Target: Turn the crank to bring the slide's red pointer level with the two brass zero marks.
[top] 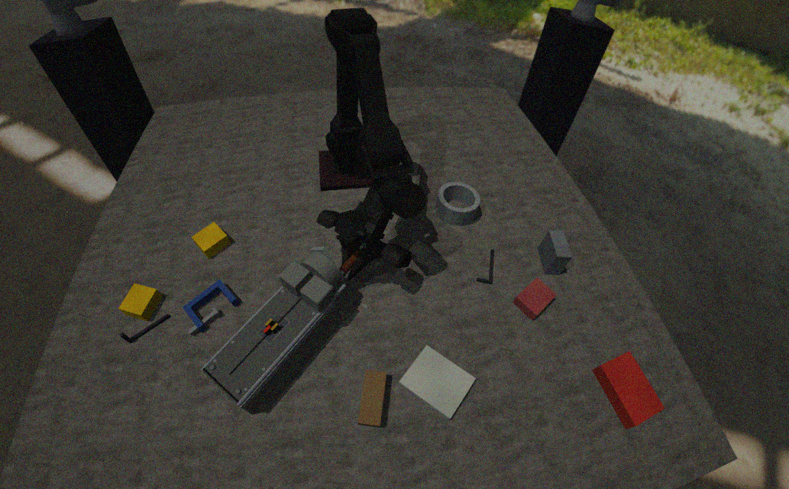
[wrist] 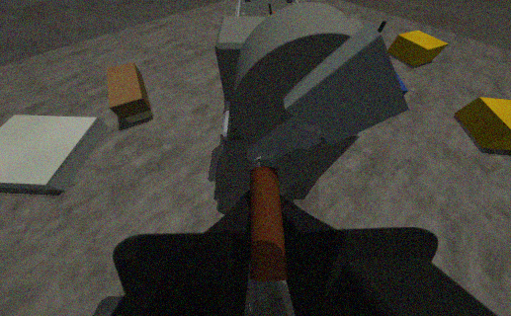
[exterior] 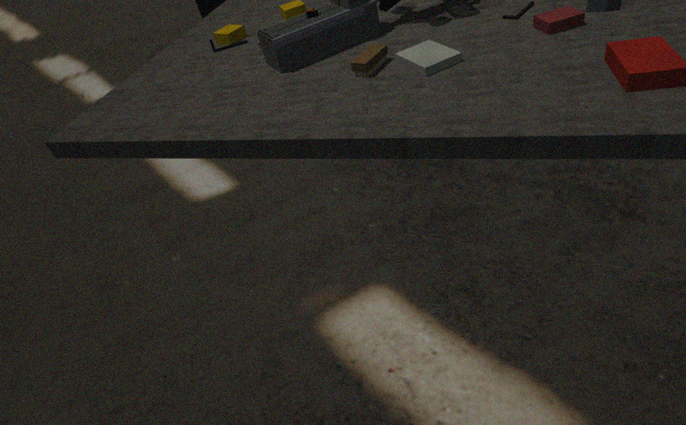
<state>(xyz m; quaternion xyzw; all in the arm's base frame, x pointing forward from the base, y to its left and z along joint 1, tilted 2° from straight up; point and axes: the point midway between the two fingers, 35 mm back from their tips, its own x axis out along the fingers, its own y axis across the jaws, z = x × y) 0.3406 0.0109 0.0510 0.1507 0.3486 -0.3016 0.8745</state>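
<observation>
Right now the brown crank handle is 30 mm above my gripper tip, 20 mm behind it and 10 mm to the left of it. Round my gripper tip: white plate (200 mm ahead, 150 mm to the left, 30 mm below); then red pointer (130 mm to the right, 120 mm ahead, 50 mm above); then brown block (220 mm ahead, 30 mm to the left, 20 mm below).
</observation>
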